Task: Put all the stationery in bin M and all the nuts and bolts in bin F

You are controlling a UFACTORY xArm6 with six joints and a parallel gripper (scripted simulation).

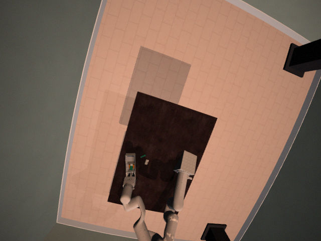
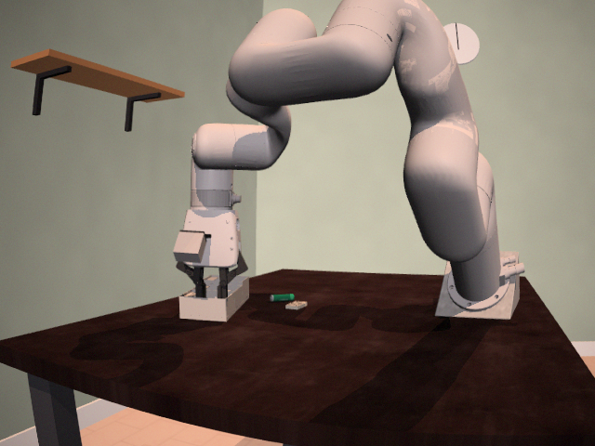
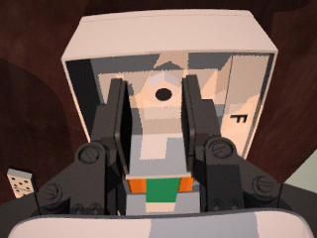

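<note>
My hand is 3 cm above the steel nut. Round my hand: green block: 2 cm ahead, 9 cm to the right, 1 cm below; orange block: 2 cm ahead, 8 cm to the right, 3 cm below; pale double bin: 3 cm ahead, 8 cm to the right, 1 cm below.
</note>
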